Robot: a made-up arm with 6 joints. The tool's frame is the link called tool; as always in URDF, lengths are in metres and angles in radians.
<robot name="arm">
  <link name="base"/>
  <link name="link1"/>
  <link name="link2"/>
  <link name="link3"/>
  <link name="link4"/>
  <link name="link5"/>
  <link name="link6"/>
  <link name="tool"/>
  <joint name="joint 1" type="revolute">
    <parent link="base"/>
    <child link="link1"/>
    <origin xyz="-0.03 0.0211 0.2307" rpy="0 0 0"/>
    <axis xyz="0 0 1"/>
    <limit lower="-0.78" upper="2.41" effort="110" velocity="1.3"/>
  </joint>
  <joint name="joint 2" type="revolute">
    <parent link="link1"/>
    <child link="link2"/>
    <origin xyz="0.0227 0.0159 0.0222" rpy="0 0 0"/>
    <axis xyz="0.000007 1 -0.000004"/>
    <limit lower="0.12" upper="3.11" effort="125" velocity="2"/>
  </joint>
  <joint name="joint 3" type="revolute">
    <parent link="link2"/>
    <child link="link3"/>
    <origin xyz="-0.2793 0.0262 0.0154" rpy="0 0 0"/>
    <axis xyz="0.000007 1 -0.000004"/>
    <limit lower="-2.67" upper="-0.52" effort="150" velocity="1.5"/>
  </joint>
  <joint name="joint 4" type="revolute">
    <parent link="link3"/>
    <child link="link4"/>
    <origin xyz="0.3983 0.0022 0.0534" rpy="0 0 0"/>
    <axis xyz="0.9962 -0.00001 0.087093"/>
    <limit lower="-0.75" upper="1.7" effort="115" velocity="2.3"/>
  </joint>
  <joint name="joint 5" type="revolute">
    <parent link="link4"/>
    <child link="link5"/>
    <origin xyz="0.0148 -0.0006 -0.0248" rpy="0 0 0"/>
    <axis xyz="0.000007 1 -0.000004"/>
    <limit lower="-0.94" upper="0.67" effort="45" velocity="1.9"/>
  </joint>
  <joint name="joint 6" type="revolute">
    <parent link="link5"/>
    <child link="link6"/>
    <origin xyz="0.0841 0.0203 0.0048" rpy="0 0 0"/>
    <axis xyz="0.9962 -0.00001 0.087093"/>
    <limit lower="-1.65" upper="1.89" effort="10" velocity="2.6"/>
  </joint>
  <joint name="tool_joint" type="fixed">
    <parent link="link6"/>
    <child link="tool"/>
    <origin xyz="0.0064 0.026 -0.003" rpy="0 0 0"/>
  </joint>
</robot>
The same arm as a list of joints. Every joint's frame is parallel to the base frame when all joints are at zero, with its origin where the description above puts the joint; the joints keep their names.
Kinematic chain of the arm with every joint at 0, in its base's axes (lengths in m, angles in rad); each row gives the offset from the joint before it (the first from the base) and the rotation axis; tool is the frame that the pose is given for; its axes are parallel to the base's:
joint 1: xyz -0.03 0.0211 0.2307 axis +z
joint 2: xyz 0.0227 0.0159 0.0222 axis +y
joint 3: xyz -0.2793 0.0262 0.0154 axis +y
joint 4: xyz 0.3983 0.0022 0.0534 axis 0.9962 0 0.0871
joint 5: xyz 0.0148 -0.0006 -0.0248 axis +y
joint 6: xyz 0.0841 0.0203 0.0048 axis 0.9962 0 0.0871
tool: xyz 0.0064 0.026 -0.003
Joint limits (rad, base to tool): -0.78..2.41 0.12..3.11 -2.67..-0.52 -0.75..1.7 -0.94..0.67 -1.65..1.89

